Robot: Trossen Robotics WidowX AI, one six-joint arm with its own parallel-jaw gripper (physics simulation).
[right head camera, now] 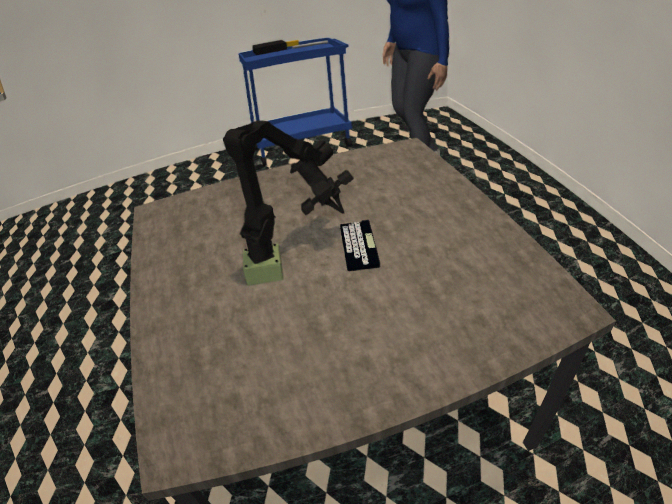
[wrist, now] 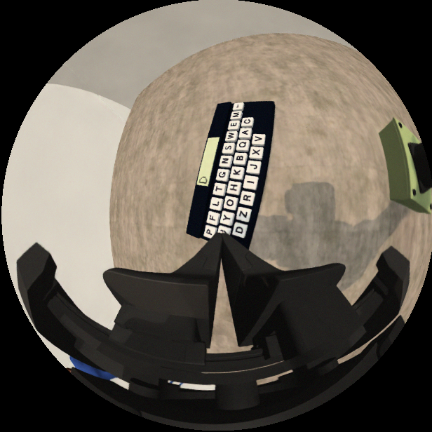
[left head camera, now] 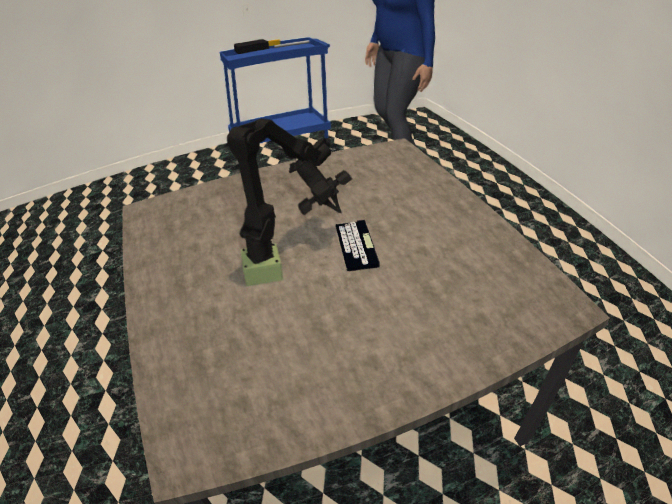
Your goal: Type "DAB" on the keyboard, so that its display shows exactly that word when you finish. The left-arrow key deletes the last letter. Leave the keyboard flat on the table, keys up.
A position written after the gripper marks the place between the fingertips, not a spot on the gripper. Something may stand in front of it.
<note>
In view: the gripper (left head camera: 340, 212) and a dark keyboard (right head camera: 360, 232).
The gripper is seen too in the right head camera view (right head camera: 343, 212) and in the wrist view (wrist: 220, 237).
</note>
